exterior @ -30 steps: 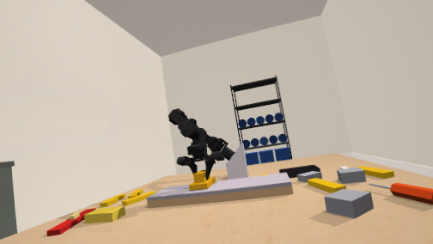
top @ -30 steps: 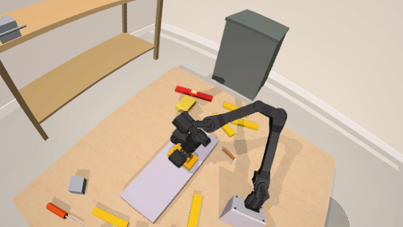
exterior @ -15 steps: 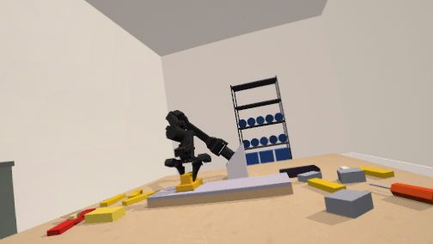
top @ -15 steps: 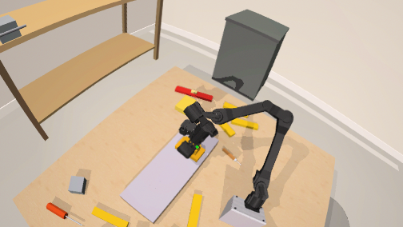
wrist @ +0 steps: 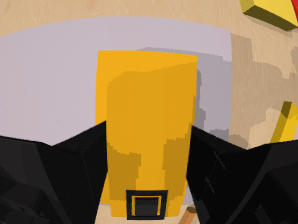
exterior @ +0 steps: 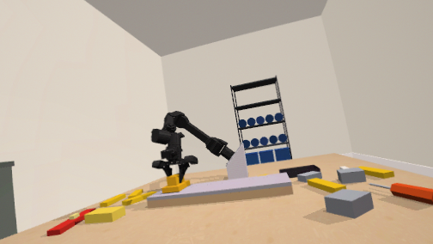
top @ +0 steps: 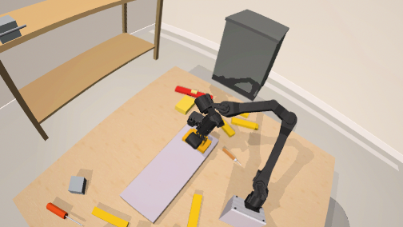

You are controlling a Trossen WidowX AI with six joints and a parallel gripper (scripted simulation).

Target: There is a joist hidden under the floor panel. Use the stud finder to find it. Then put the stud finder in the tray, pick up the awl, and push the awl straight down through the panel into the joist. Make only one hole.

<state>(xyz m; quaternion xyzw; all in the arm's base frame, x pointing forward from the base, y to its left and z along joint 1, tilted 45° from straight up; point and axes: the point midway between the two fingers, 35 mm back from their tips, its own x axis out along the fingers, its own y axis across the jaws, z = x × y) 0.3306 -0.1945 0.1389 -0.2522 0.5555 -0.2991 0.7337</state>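
Right now the dark tray is 53 cm to the left of my gripper tip, 15 cm behind it and 5 cm below it. Also, from my gripper tip: awl: 21 cm behind, 6 cm below, 2 cm to the right; yellow pad: 22 cm to the right, 15 cm ahead, 5 cm below; yellow stud finder: 2 cm behind, 2 cm above.
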